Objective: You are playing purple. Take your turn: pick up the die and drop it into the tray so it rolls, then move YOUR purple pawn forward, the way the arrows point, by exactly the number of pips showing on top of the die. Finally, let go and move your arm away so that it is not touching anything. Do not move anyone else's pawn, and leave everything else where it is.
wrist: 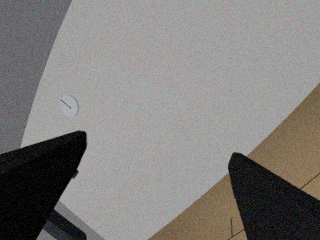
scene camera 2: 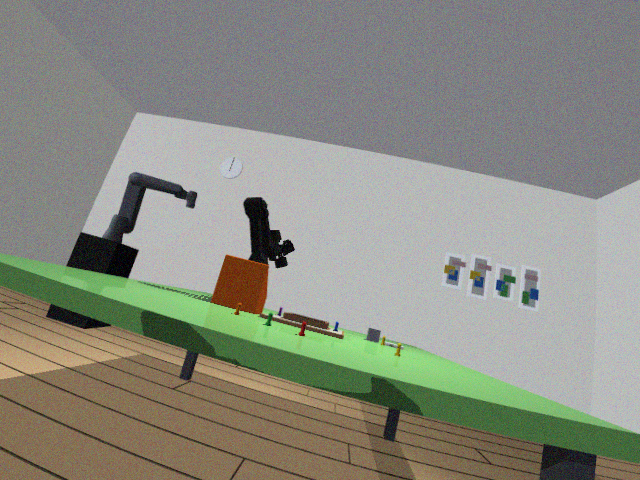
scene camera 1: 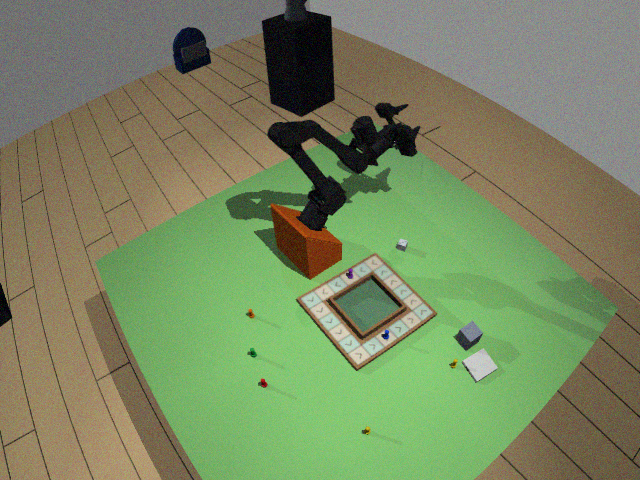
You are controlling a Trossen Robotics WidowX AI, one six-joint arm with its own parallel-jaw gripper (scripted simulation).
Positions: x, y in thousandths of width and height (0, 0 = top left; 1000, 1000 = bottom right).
Labels:
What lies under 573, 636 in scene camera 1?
A green tray.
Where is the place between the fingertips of my gripper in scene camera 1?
At 646, 241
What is my gripper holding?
Nothing.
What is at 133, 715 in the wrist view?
My gripper.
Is my gripper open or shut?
Open.

